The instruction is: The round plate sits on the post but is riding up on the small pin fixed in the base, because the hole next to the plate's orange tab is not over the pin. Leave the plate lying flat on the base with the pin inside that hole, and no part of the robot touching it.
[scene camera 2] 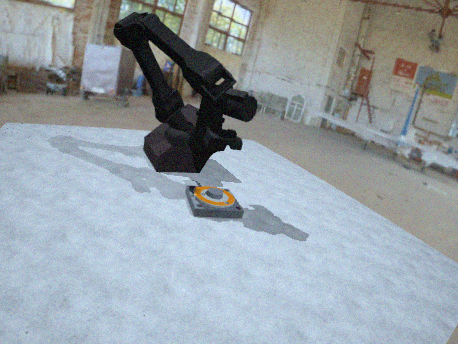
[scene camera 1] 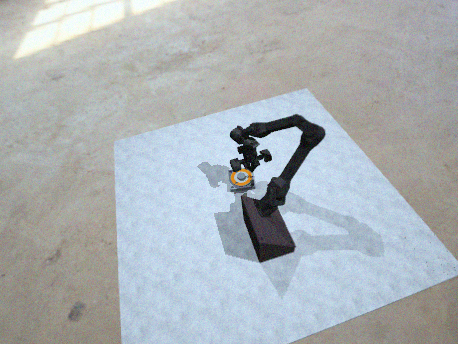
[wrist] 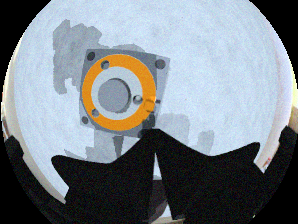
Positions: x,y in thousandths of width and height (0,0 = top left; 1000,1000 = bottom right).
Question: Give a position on a square grey base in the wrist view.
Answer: At 535,292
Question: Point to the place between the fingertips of the gripper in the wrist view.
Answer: At 518,596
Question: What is the gripper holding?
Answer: Nothing.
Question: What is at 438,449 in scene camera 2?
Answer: The gripper.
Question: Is the gripper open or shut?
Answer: Shut.
